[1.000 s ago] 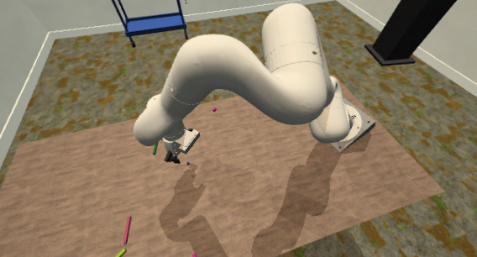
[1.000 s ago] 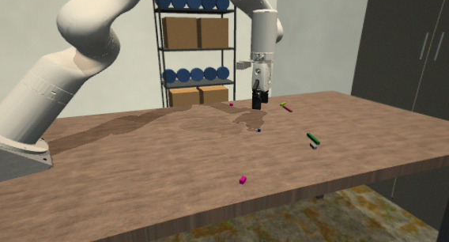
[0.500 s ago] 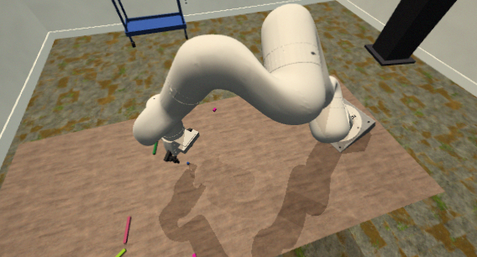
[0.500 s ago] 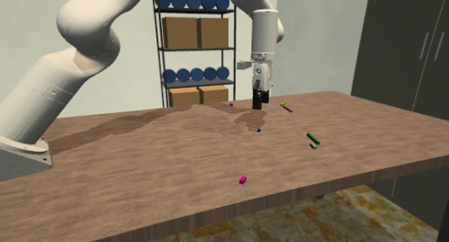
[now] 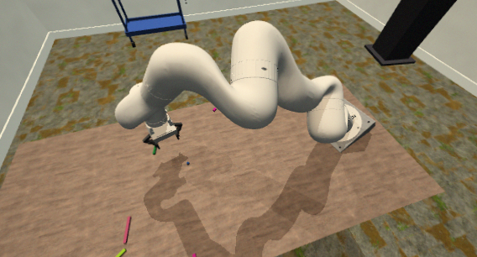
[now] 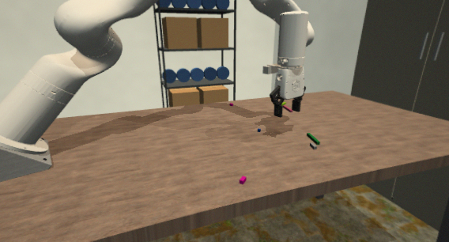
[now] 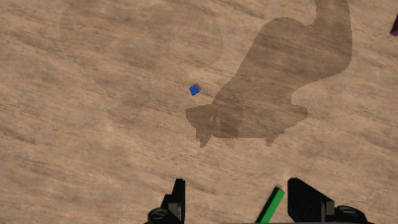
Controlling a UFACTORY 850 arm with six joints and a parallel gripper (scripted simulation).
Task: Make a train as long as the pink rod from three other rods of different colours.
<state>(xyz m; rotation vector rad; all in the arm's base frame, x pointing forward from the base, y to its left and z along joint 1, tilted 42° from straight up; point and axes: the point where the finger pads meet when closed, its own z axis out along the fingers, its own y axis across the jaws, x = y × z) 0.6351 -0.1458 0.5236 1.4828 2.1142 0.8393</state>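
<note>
Now: hand 60 mm short of the grey rod, 90 mm to the left of it and 100 mm above it. Also, from my hand: blue rod (70 mm behind, 70 mm to the left, 100 mm below); then green rod (90 mm ahead, 40 mm to the right, 100 mm below); then pink rod (150 mm ahead, 320 mm to the left, 100 mm below).
</note>
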